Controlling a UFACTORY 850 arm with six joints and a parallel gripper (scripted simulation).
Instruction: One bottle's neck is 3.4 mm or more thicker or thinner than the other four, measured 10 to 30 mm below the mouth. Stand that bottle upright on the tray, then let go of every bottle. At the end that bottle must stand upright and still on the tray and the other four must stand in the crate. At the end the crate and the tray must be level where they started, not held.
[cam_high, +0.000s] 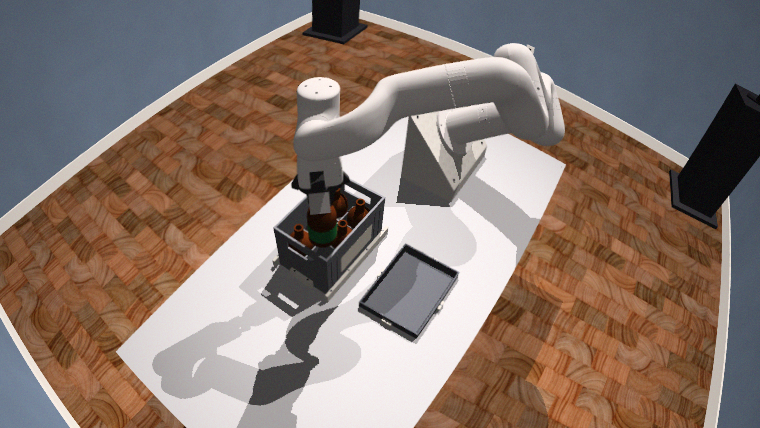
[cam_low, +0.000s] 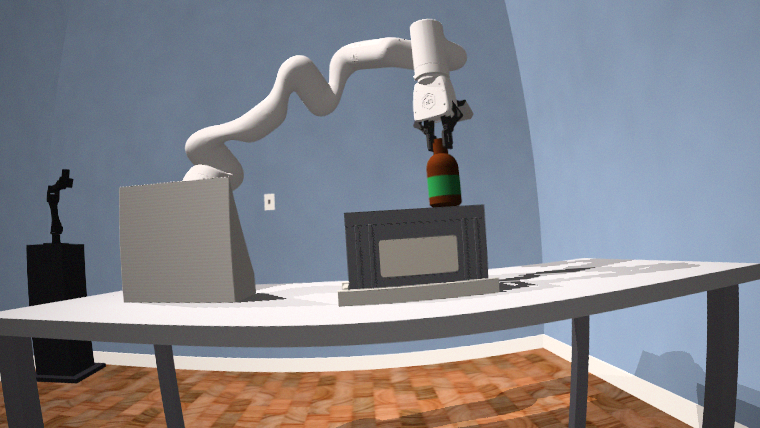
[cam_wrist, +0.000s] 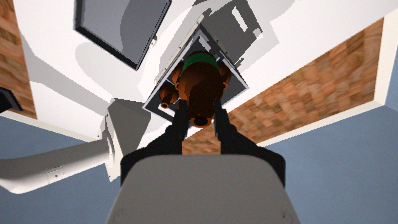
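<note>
Now: the bottle 70 mm below my hand. Round my hand: dark grey crate 90 mm behind, 30 mm to the right, 250 mm below; dark tray 70 mm behind, 240 mm to the left, 320 mm below.
</note>
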